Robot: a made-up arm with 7 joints.
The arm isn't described. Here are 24 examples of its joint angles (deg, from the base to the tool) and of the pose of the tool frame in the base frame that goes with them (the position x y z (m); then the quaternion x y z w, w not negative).
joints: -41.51 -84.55 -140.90 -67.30 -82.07 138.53 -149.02
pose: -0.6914 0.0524 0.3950 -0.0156 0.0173 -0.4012 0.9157
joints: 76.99 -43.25 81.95 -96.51 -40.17 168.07 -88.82
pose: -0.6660 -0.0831 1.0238 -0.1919 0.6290 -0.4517 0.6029
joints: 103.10 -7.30 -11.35 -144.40 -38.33 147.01 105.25
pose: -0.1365 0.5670 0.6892 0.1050 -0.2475 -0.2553 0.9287
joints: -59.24 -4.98 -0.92 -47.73 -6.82 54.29 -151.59
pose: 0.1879 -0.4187 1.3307 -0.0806 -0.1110 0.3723 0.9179
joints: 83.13 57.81 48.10 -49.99 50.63 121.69 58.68
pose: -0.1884 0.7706 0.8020 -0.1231 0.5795 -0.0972 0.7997
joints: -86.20 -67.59 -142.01 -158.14 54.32 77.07 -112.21
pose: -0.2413 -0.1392 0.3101 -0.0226 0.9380 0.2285 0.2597
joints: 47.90 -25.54 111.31 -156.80 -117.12 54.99 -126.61
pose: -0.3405 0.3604 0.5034 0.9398 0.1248 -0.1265 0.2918
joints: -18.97 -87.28 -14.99 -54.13 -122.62 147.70 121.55
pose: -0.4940 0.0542 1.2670 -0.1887 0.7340 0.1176 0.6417
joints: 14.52 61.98 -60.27 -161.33 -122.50 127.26 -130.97
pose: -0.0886 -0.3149 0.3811 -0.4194 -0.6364 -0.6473 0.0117
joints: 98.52 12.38 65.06 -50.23 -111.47 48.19 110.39
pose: -0.4418 0.3923 1.2145 0.4303 -0.3694 -0.5367 0.6248
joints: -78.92 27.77 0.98 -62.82 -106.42 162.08 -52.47
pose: 0.1988 -0.6680 0.8956 -0.7079 0.0813 0.2132 0.6685
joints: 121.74 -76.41 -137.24 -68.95 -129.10 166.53 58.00
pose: 0.5197 -0.1969 0.4347 -0.0943 -0.5436 -0.3230 0.7690
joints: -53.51 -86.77 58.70 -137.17 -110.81 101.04 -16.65
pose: 0.4189 0.1574 1.0294 0.9910 0.1142 -0.0643 0.0283
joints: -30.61 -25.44 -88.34 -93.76 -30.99 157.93 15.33
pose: -0.3853 -0.4682 1.0702 0.4128 0.4286 0.8033 0.0257
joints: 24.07 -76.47 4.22 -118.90 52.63 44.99 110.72
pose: 0.0035 0.1283 1.3293 -0.1108 0.1964 -0.6716 0.7058
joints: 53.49 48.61 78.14 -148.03 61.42 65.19 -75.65
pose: -0.4337 0.2403 0.4997 0.0088 0.9168 0.3777 0.1292
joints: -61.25 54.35 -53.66 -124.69 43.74 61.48 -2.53
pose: -0.3028 -0.4385 0.4192 -0.3011 -0.5321 0.7887 0.0642
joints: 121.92 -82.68 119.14 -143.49 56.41 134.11 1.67
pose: -0.5193 -0.2595 0.5254 0.3447 -0.4014 0.8094 0.2547
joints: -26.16 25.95 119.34 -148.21 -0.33 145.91 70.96
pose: -0.0465 0.5646 0.7451 -0.0156 0.0768 -0.1790 0.9807
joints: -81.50 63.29 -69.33 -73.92 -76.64 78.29 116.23
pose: -0.5348 -0.5483 0.7216 0.9270 -0.0219 0.0221 0.3738
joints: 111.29 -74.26 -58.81 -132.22 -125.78 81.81 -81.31
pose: 0.4226 0.2995 0.9611 -0.4517 -0.2784 0.6758 0.5116
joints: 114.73 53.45 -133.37 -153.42 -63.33 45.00 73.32
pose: 0.2937 -0.2368 0.8188 0.8652 0.1426 0.4548 0.1555
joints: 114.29 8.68 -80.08 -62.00 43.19 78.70 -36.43
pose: 0.3600 0.3454 1.2340 0.3186 -0.1431 0.2936 0.8899
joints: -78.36 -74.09 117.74 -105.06 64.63 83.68 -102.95
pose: 0.5453 0.3521 0.5057 0.0752 0.2041 0.5080 0.8334
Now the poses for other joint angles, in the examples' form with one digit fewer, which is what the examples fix.
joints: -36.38 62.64 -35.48 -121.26 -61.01 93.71 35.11
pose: -0.028 -0.436 0.266 -0.700 0.486 -0.288 0.436
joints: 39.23 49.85 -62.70 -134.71 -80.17 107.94 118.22
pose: 0.351 -0.325 0.406 -0.719 -0.544 -0.371 0.223
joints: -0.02 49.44 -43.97 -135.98 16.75 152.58 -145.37
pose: 0.299 -0.505 0.393 0.077 0.130 0.373 0.915
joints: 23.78 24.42 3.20 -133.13 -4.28 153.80 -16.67
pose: 0.516 0.260 0.487 -0.045 -0.117 0.029 0.992
